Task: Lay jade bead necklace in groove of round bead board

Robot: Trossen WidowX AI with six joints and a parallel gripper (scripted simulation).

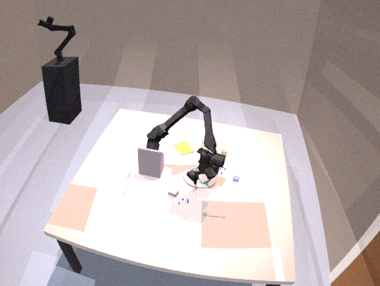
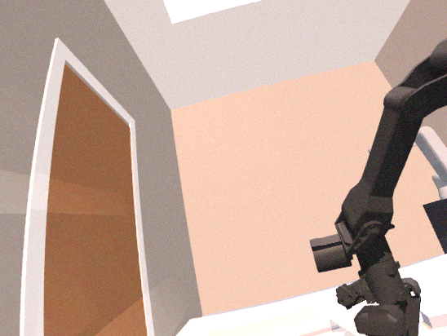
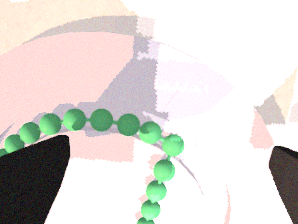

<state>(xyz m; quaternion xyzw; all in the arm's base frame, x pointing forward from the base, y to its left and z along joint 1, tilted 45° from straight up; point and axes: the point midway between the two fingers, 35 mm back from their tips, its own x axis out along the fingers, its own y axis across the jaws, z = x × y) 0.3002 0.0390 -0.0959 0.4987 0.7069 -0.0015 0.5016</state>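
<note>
Now: gripper tip 10 mm past the round white bead board, 60 mm to the right of it and 10 mm above it. The rest, counted from my gripper tip: thin rod 100 mm ahead, 230 mm to the right, 20 mm below; blue block 200 mm ahead, 90 mm to the left, 10 mm below; cream block 110 mm ahead, 310 mm to the left.
</note>
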